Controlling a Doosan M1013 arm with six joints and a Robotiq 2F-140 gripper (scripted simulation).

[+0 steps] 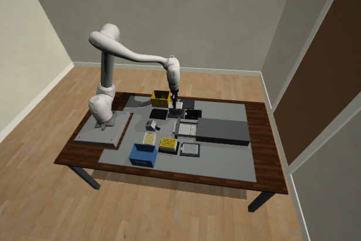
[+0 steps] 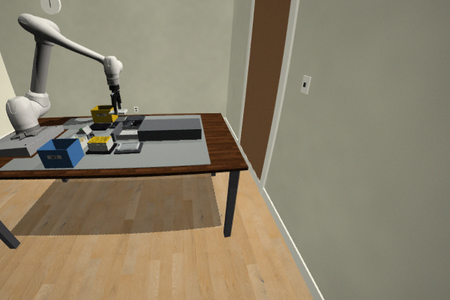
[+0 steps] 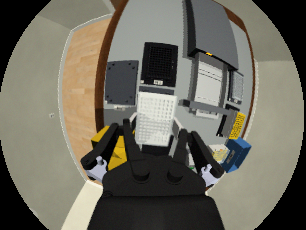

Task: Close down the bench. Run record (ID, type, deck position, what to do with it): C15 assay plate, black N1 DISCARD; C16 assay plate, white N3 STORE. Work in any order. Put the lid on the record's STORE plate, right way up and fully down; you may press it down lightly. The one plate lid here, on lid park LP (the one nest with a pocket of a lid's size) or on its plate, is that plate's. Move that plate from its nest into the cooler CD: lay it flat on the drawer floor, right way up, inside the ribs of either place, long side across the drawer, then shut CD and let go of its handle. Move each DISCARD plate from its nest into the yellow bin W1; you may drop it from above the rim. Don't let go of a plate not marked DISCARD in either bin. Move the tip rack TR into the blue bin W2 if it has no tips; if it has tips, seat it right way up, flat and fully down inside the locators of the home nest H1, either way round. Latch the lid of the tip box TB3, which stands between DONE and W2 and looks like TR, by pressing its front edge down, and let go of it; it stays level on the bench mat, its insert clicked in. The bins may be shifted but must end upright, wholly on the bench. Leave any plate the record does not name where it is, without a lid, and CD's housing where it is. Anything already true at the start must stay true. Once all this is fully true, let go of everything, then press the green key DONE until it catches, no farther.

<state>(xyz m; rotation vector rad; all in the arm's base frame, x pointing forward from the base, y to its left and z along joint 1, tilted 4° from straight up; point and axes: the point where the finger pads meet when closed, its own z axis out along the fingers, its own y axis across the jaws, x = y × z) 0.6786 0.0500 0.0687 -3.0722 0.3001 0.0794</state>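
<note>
The cooler drawer lies 110 mm ahead of my hand, 220 mm to the right of it and 110 mm below it. Round my hand: grey nest 130 mm below; white plate 20 mm below; plate lid 10 mm below.
</note>
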